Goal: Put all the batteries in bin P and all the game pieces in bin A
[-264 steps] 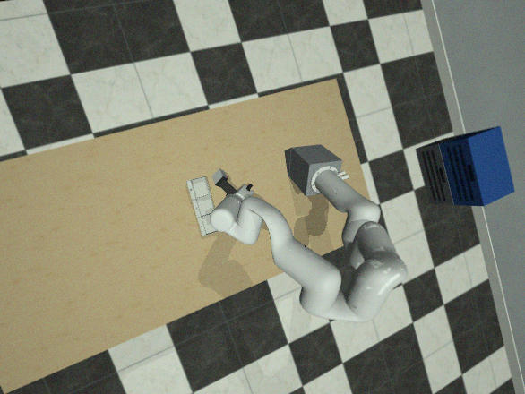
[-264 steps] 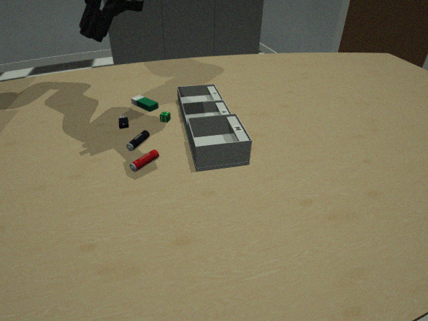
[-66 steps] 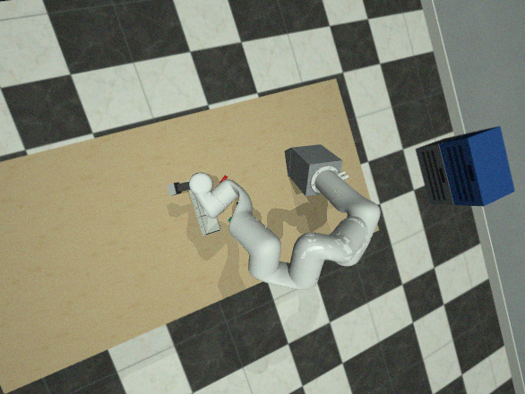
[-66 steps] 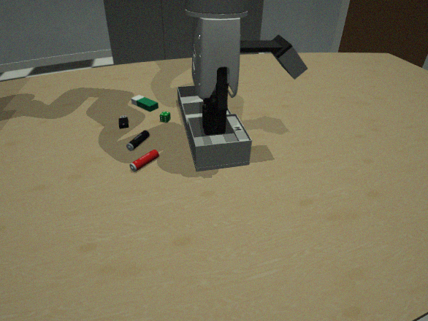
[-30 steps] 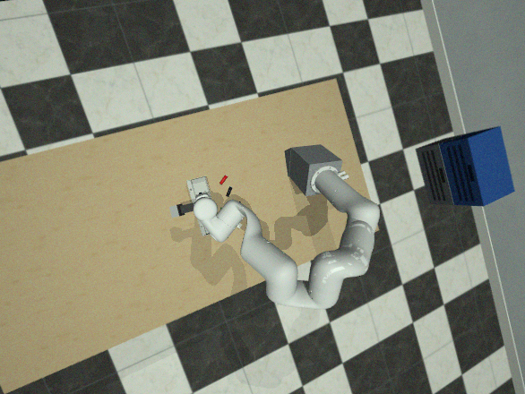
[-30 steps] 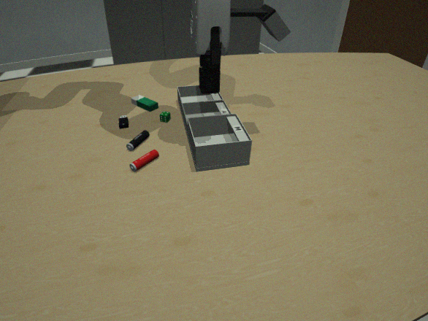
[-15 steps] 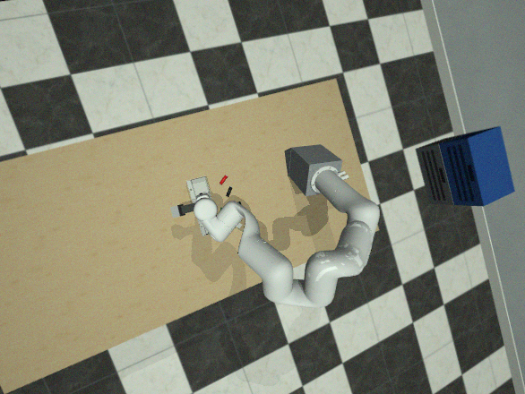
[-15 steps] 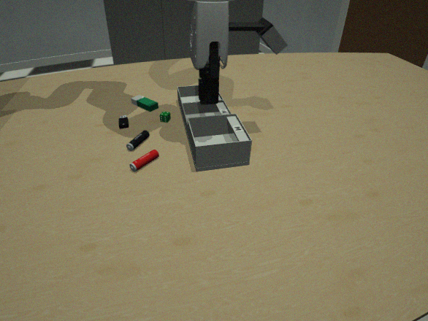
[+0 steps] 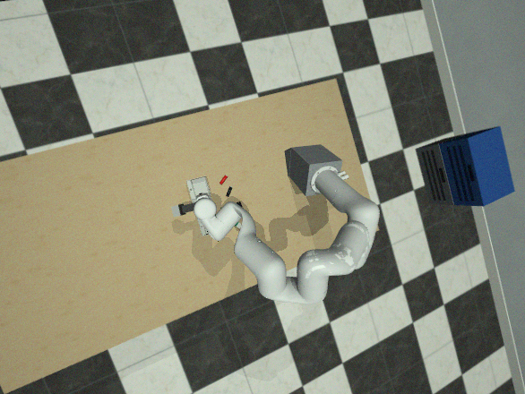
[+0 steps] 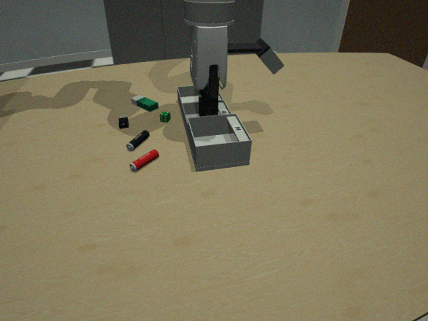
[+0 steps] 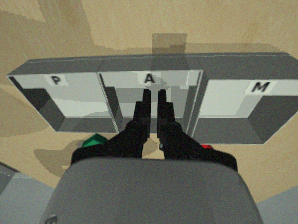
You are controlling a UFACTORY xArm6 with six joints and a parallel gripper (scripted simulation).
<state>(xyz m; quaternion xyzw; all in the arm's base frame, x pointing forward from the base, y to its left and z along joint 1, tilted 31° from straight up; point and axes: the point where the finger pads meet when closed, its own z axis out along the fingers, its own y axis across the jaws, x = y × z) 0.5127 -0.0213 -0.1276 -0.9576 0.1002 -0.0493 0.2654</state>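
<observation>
My gripper is now 20 mm above the bin. Round my hand: black battery: 130 mm behind, 30 mm below, 10 mm to the right; red battery: 130 mm behind, 70 mm to the right, 30 mm below; green die: 70 mm behind, 50 mm to the left, 30 mm below.
</observation>
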